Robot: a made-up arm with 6 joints.
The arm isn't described. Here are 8 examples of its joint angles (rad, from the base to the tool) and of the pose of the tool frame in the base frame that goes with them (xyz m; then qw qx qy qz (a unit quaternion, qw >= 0)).
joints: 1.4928 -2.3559 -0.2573 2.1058 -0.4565 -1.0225
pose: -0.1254 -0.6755 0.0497 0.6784 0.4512 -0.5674 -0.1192
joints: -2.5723 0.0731 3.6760 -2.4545 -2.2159 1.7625
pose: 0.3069 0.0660 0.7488 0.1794 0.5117 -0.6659 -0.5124
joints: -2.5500 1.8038 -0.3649 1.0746 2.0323 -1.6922
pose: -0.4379 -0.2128 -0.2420 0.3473 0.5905 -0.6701 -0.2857
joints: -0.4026 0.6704 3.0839 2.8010 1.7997 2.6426
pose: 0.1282 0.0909 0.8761 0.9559 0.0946 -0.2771 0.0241
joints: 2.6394 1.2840 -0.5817 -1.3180 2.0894 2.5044
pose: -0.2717 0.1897 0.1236 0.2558 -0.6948 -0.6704 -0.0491
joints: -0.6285 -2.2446 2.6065 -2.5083 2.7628 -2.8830
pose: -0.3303 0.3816 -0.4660 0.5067 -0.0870 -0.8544 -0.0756
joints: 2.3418 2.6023 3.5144 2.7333 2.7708 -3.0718
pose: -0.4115 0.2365 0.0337 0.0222 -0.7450 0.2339 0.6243
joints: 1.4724 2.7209 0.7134 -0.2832 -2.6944 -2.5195
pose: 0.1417 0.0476 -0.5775 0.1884 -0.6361 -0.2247 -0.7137
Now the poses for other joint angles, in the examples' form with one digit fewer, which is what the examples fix.
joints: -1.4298 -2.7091 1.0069 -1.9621 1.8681 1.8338
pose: -0.030 0.594 -0.361 0.226 0.122 -0.957 0.138
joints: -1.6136 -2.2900 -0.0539 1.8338 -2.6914 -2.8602
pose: 0.069 0.747 0.029 0.515 -0.124 0.814 -0.240
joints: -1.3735 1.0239 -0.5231 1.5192 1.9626 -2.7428
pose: 0.119 -0.635 0.211 0.191 0.959 0.033 0.206
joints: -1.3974 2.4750 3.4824 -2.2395 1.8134 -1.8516
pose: 0.195 -0.606 0.000 0.390 -0.076 0.770 -0.499
